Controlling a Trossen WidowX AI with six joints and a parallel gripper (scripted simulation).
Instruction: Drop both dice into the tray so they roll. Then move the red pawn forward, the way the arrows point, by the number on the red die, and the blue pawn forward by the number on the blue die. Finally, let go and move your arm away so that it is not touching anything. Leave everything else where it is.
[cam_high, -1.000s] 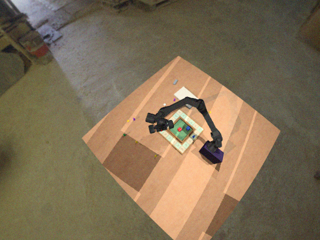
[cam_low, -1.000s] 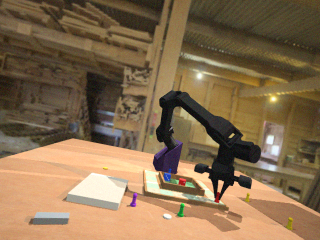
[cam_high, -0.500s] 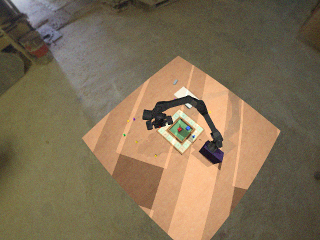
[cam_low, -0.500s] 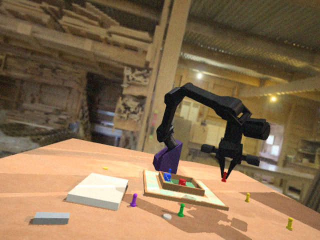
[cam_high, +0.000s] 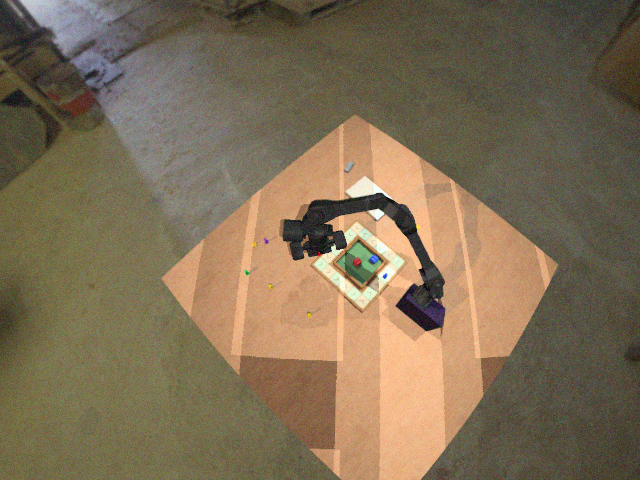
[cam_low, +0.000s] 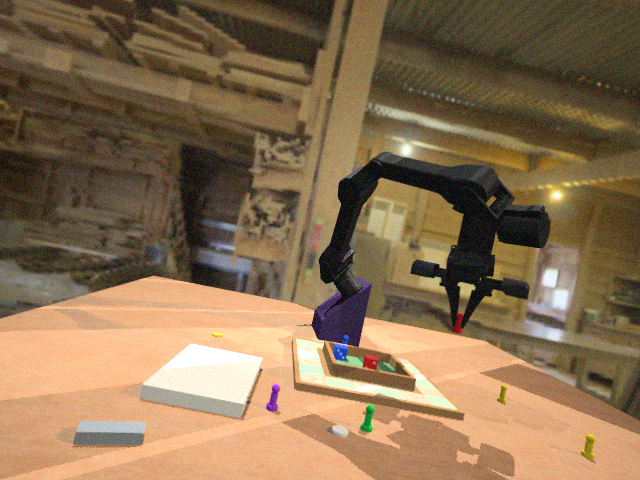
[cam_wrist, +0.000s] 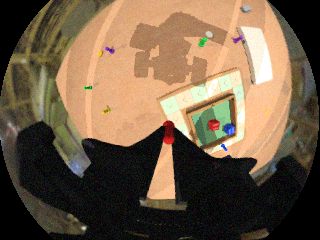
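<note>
Right now my gripper tip is 220 mm past the blue pawn, 160 mm to the left of it and 120 mm above it. Also, from my gripper tip: white disc (160 mm ahead, 190 mm to the right, 140 mm below); then green tray (110 mm behind, 120 mm to the right, 140 mm below); then red pawn (10 mm above).
</note>
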